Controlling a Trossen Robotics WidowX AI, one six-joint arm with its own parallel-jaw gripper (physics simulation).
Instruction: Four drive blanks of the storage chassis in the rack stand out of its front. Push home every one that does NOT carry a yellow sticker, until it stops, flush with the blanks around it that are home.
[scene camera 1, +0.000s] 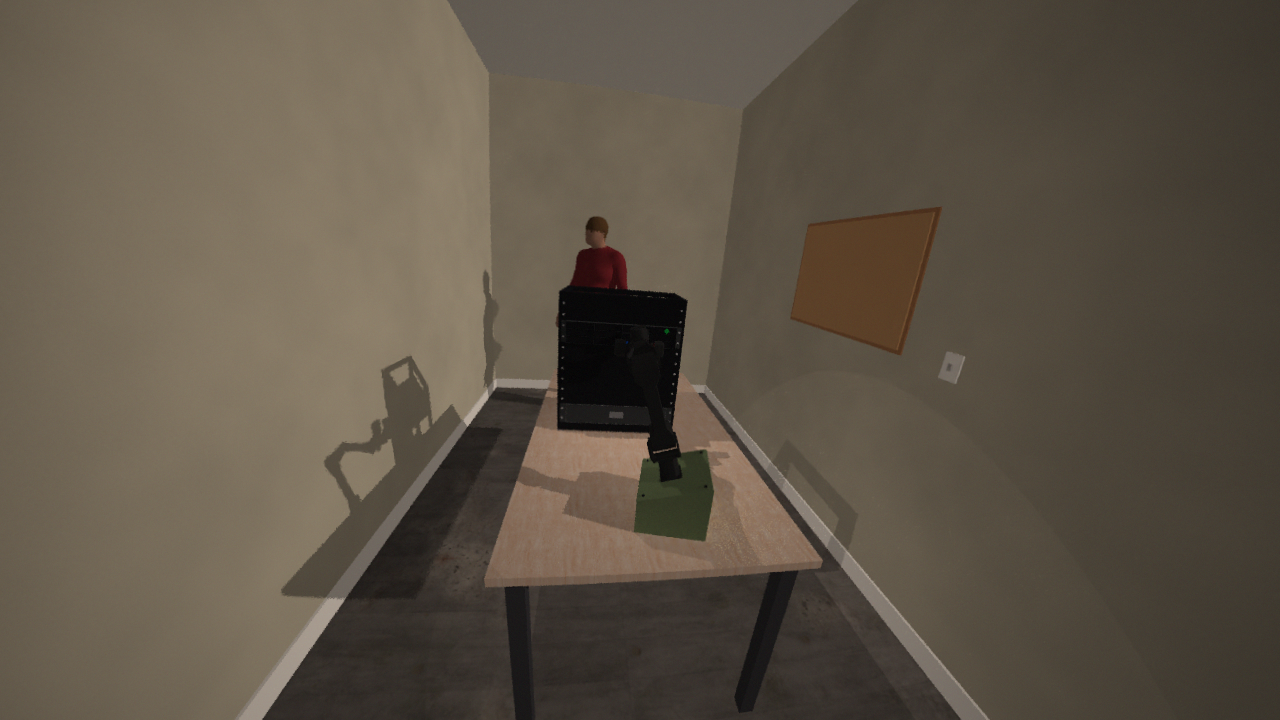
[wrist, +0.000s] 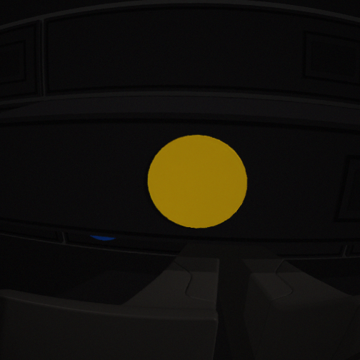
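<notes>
The black rack stands at the far end of the table with the dark storage chassis in it. In the wrist view a dark drive blank with a round yellow sticker fills the middle; its upper edge face shows, so it stands out past the blank above it. A sliver of a blue sticker shows below it, mostly hidden. My gripper is shut and empty, its tips low in the wrist view, below the yellow sticker. Whether they touch a blank is too dark to tell.
The arm stands on a green box on the wooden table. A grey panel with a pale label sits at the rack's bottom. A green light shows at the chassis's upper right. A person in red stands behind the rack.
</notes>
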